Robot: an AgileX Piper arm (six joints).
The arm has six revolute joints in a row. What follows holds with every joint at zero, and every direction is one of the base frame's. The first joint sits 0.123 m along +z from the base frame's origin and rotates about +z. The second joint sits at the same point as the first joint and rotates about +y. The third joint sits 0.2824 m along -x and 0.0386 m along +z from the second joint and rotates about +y. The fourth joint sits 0.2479 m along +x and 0.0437 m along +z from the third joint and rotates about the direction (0.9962, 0, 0.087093). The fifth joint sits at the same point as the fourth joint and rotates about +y. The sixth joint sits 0.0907 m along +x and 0.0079 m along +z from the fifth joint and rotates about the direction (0.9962, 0, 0.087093). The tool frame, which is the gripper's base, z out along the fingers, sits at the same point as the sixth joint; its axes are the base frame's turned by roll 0, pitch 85 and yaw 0 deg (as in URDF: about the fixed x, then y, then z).
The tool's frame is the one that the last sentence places.
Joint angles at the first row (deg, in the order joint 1, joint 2, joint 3, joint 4, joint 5, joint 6):
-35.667, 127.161, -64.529, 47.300, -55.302, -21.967
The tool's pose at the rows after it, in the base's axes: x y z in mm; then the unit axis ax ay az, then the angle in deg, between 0 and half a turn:
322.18 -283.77 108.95 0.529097 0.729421 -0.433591 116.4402
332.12 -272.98 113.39 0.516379 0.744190 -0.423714 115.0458
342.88 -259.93 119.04 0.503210 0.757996 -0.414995 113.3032
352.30 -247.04 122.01 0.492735 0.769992 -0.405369 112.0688
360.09 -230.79 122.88 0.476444 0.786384 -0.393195 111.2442
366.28 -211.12 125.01 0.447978 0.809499 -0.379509 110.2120
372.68 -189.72 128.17 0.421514 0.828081 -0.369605 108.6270
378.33 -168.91 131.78 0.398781 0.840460 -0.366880 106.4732
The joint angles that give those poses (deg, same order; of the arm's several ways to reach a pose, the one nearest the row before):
-34.197, 127.144, -64.530, 45.775, -55.302, -21.967
-32.363, 126.511, -64.531, 45.156, -54.895, -21.968
-30.170, 125.780, -64.529, 44.724, -54.895, -21.967
-28.044, 125.382, -64.529, 44.725, -54.895, -21.967
-25.649, 124.870, -63.773, 44.483, -54.895, -21.966
-23.041, 123.807, -62.193, 43.144, -54.895, -21.967
-20.023, 122.854, -60.835, 42.303, -55.759, -21.966
-16.937, 122.198, -59.777, 41.869, -57.733, -21.968

